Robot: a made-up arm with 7 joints. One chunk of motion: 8 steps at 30 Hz.
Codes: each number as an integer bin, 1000 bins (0 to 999) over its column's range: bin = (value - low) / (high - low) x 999, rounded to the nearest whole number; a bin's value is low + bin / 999 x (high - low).
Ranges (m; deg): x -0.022..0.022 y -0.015..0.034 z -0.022..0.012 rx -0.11..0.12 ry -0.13..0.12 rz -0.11..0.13
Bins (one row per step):
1: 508 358 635 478 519 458
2: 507 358 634 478 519 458
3: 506 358 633 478 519 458
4: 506 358 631 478 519 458
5: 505 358 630 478 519 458
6: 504 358 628 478 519 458
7: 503 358 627 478 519 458
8: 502 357 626 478 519 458
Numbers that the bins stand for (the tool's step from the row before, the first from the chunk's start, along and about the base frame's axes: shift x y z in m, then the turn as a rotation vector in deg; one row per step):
1: 0.00037 0.00256 -0.00039 0.000 0.000 0.000
2: 0.00033 0.00256 -0.00042 0.000 0.000 0.000
3: 0.00029 0.00256 -0.00046 0.000 0.000 0.000
4: 0.00029 0.00256 -0.00052 0.000 0.000 0.000
5: 0.00024 0.00256 -0.00056 0.000 0.000 0.000
6: 0.00020 0.00256 -0.00063 0.000 0.000 0.000
7: 0.00015 0.00256 -0.00066 0.000 0.000 0.000
8: 0.00011 0.00251 -0.00069 0.000 0.000 0.000

